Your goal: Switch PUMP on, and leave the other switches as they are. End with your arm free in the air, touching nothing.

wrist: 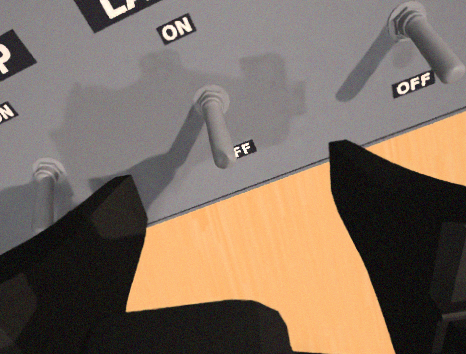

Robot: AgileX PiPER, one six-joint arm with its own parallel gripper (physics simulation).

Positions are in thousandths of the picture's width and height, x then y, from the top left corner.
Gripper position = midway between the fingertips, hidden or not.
Observation:
In view: the gripper (499, 516) and a grey panel (207, 273).

